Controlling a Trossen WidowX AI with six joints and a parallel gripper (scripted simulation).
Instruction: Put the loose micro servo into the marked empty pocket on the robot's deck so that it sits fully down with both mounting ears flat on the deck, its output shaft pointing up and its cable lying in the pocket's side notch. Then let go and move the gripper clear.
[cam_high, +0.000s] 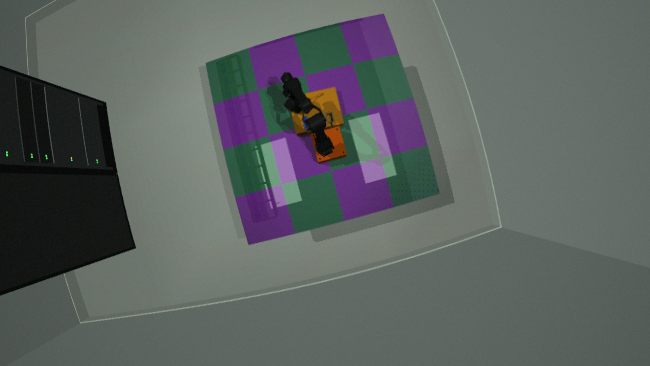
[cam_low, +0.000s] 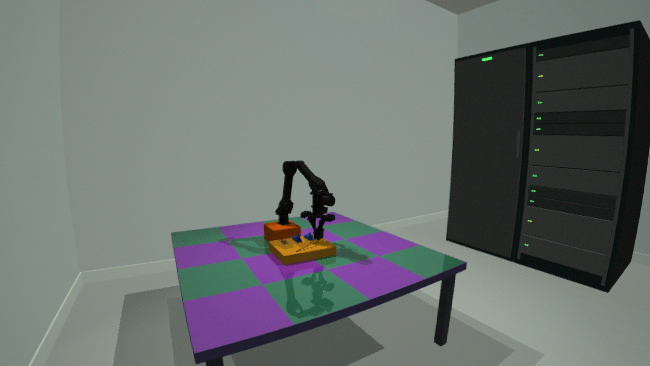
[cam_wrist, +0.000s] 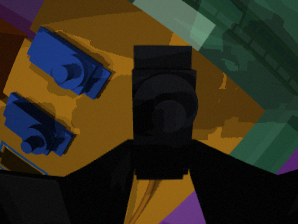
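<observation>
My gripper tip is 90 mm above the deck, 80 mm to the left of it and 10 mm past it.
</observation>
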